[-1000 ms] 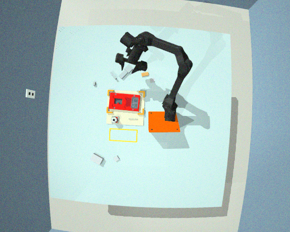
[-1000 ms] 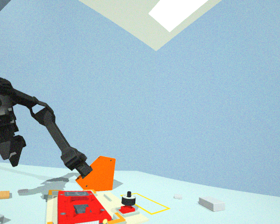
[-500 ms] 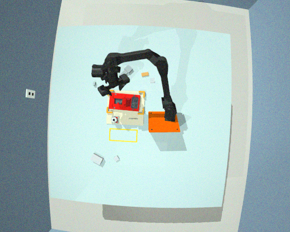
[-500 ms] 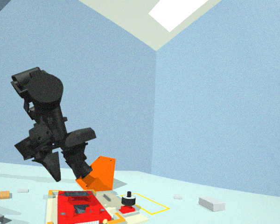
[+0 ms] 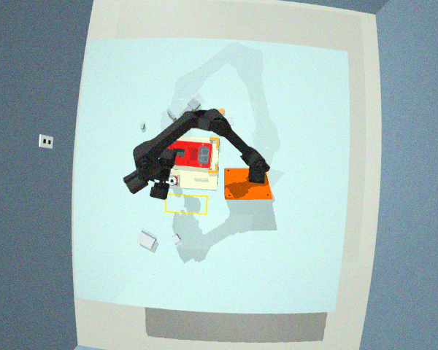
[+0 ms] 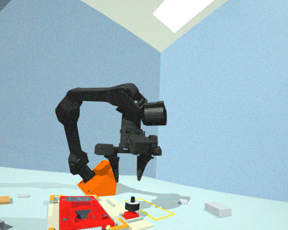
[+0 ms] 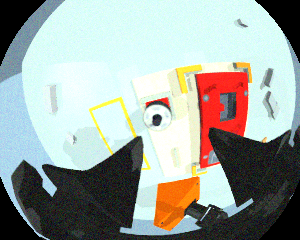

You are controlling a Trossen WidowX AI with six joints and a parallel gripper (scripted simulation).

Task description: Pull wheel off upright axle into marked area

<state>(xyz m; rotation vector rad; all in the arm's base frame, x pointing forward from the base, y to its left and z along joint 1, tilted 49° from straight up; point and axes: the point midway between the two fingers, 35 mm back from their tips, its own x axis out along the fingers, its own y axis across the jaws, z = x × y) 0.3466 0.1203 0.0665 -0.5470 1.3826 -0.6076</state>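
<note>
Right now my gripper tip is 20 mm to the right of the wheel and 70 mm above it. From my gripper tip the other things lie so: black axle: 20 mm to the left, 70 mm below.
</note>
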